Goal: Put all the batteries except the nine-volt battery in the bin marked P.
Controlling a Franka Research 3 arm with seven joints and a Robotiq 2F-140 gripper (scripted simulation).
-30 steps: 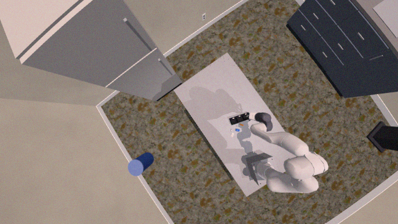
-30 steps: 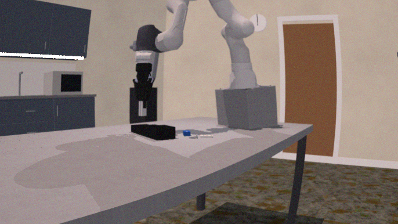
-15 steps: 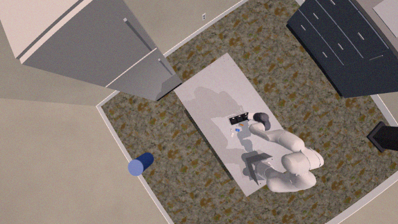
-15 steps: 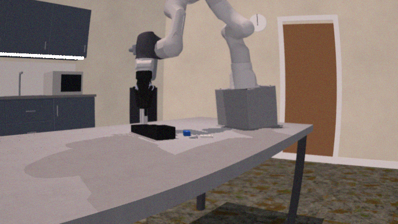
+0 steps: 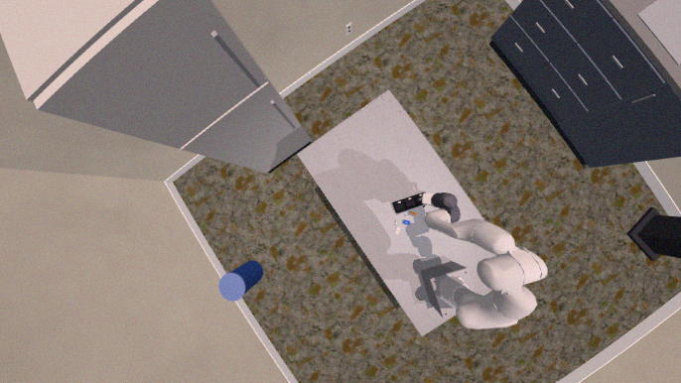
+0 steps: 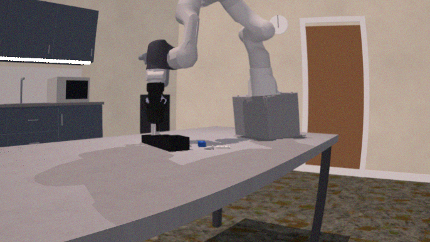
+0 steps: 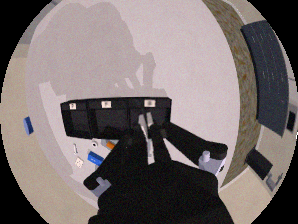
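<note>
The black bin lies 4 cm ahead of my hand, 7 cm to the left of it and 3 cm below it. From my hand the other things lie so: orange battery 4 cm behind, 11 cm to the left, 4 cm below; then thin pale stick 26 cm to the left, 4 cm below; then small blue block 6 cm behind, 19 cm to the left, 4 cm below.
</note>
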